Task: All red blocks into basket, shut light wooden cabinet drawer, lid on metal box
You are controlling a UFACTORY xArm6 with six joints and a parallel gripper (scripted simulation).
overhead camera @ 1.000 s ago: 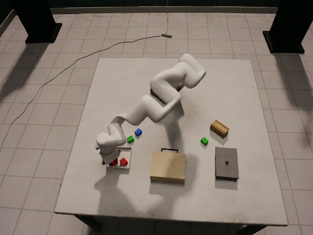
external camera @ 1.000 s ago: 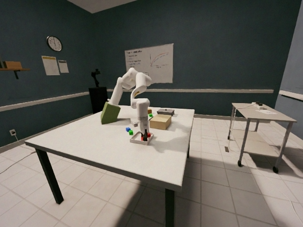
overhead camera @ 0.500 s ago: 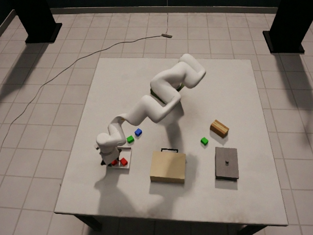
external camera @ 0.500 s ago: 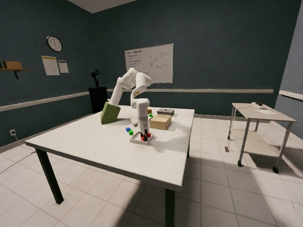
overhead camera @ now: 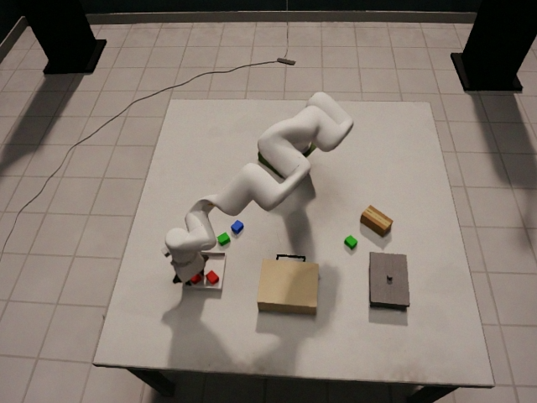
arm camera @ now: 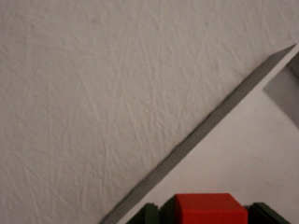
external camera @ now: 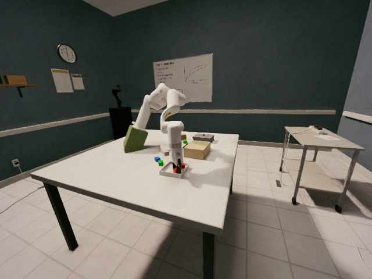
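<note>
My hand is 3 cm past the white basket, 3 cm to the right of it and 2 cm above it. The rest, counted from my hand: blue block (22 cm behind, 14 cm to the left, 2 cm below); light wooden cabinet (3 cm ahead, 34 cm to the left, 1 cm above); drawer (2 cm ahead, 34 cm to the left, 1 cm above).
</note>
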